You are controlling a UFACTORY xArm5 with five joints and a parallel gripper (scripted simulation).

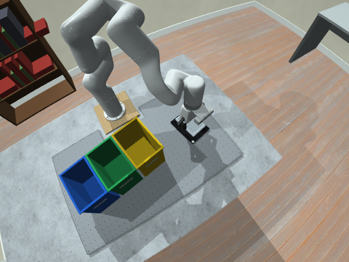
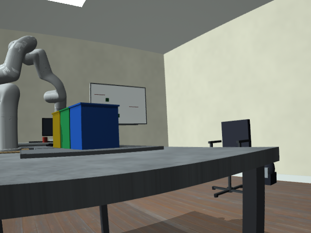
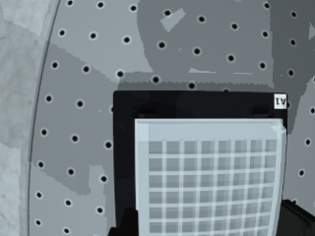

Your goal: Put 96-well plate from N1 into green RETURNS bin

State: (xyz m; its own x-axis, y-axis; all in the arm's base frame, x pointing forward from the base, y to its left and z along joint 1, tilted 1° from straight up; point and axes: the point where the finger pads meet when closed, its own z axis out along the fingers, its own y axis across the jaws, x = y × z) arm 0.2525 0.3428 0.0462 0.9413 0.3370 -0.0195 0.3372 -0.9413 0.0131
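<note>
Right now my hand is 4 cm above the black plate nest. Also, from my hand: green bin: 39 cm to the right, 10 cm ahead, 4 cm above; white 96-well plate: 1 cm below; yellow bin: 27 cm to the right, 6 cm ahead, 4 cm above.
</note>
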